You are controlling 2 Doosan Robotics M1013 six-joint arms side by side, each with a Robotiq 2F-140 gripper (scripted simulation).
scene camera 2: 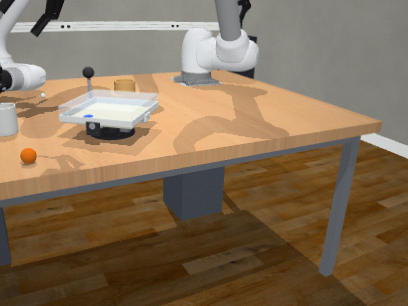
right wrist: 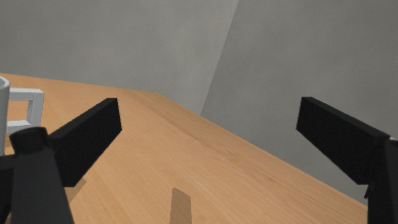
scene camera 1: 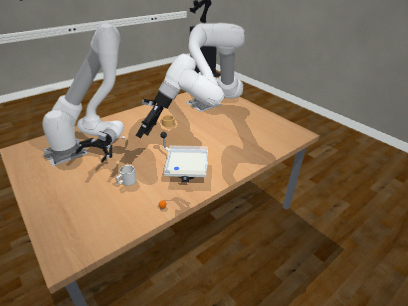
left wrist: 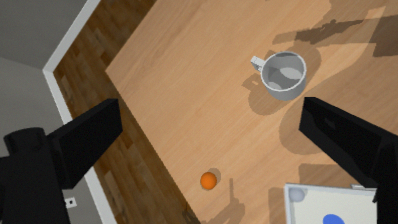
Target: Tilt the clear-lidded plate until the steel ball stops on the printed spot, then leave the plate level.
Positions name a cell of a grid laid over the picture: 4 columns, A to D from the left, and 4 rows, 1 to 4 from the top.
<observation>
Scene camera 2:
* clear-lidded plate: B2
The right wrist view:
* my right gripper: C3
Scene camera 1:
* clear-lidded plate: B3
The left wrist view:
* my left gripper: C3
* mug: C2
</observation>
